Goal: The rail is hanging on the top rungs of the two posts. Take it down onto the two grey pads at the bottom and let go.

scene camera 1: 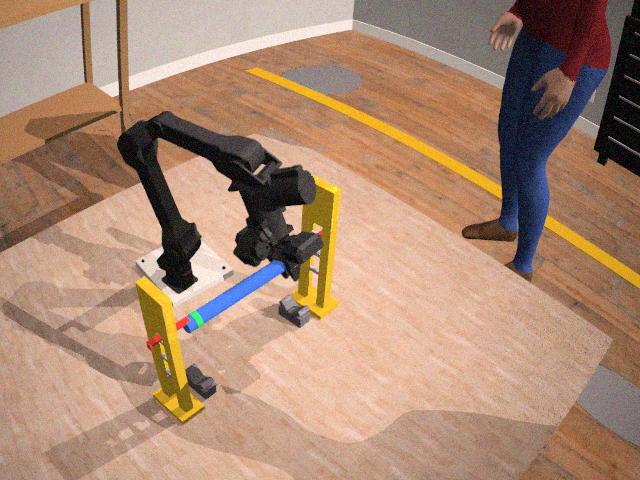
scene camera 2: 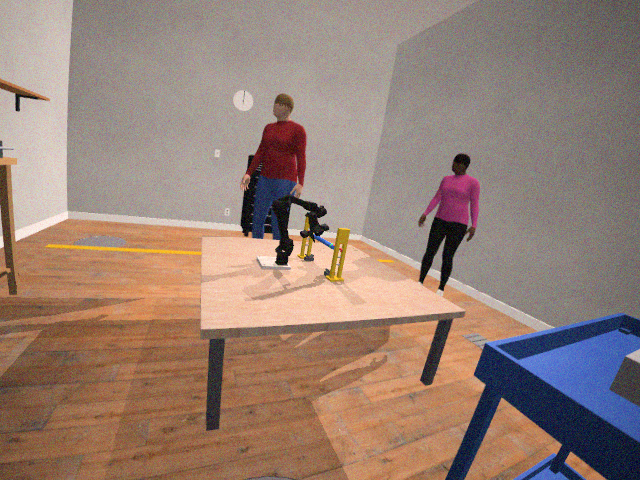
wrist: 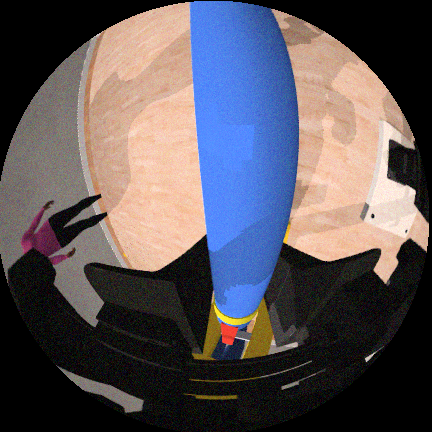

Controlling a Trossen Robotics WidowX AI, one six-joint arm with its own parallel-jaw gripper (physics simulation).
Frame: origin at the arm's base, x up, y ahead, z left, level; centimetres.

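Seen in the pictures: gripper, fingertip midpoint: (scene camera 1: 292,279) (scene camera 2: 316,241); arm's base, link origin: (scene camera 1: 179,280) (scene camera 2: 281,263).
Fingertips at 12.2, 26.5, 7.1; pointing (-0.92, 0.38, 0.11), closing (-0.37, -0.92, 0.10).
Observation:
Offsets run from my fingertips to a thing's top centre, as dx, dy, dz. "pt": to the spot under its first point. Level surfaces: height alone.
The blue rail {+5.1, -2.1, -10.1} (scene camera 1: 235,295) (scene camera 2: 324,241) (wrist: 245,150) hangs roughly level between two yellow posts {pt +15.0, -0.6, -31.7} (scene camera 1: 156,305) {+16.1, -1.4, +9.3} (scene camera 1: 330,219) (scene camera 2: 341,238), well above the table. Its red end pins reach into the slots of the posts; the pin at the near post shows above the thin rungs there. A green band marks one end, a yellow band the other. My gripper (scene camera 1: 289,269) (wrist: 233,234) is shut on the rail near the far post, a black finger against each side. Two grey notched pads {-9.6, -1.6, +3.1} (scene camera 1: 294,311) {-9.6, -2.4, -24.4} (scene camera 1: 201,381) stand on the table beside the post feet, below the rail.
The posts stand on yellow feet on the wooden table {dx -14.0} (scene camera 1: 413,361) (scene camera 2: 258,310). The arm's white base plate (scene camera 1: 209,268) (wrist: 395,220) lies behind the rail. A person in red (scene camera 1: 527,155) (scene camera 2: 281,149) stands beyond the table. A blue cart (scene camera 2: 558,379) stands at the lower right of scene view 2.

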